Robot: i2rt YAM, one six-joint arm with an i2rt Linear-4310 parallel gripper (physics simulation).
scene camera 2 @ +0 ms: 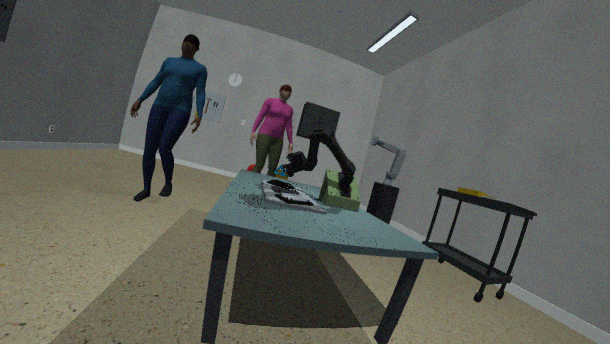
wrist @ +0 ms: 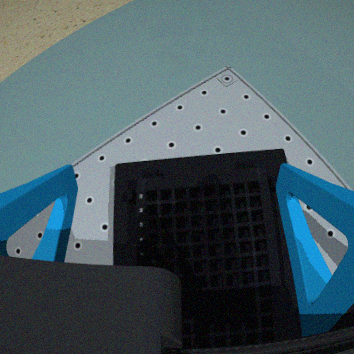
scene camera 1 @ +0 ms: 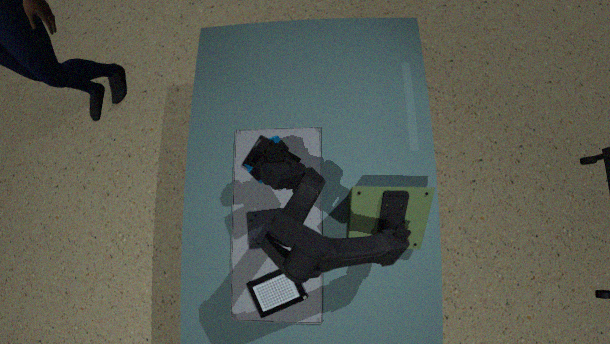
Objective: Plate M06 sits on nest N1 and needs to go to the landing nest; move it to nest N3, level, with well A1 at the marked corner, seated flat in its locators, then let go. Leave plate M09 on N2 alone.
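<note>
A black plate with dark wells [scene camera 1: 252,152] [wrist: 225,215] lies on the board's far end in scene camera 1; its nest is hidden. A white-welled plate in a black frame [scene camera 1: 275,292] is at the near end. I cannot read which is M06 or M09. Between them a dark grey nest base [scene camera 1: 256,220] shows no plate on its visible part; the arm covers the rest. My gripper [scene camera 1: 261,154] [scene camera 2: 281,171] [wrist: 176,175] is open over the black plate, blue fingers at its two sides, the right tip close to or overlapping its edge. Finger height and the A1 mark are not clear.
The perforated board [scene camera 1: 310,137] [wrist: 150,135] lies on the blue-green table [scene camera 1: 300,75] [scene camera 2: 280,225]. The arm's green base block [scene camera 1: 420,220] [scene camera 2: 340,201] stands to the right. A black cart [scene camera 2: 485,202] and two people [scene camera 2: 177,82] [scene camera 2: 275,117] are beyond the table.
</note>
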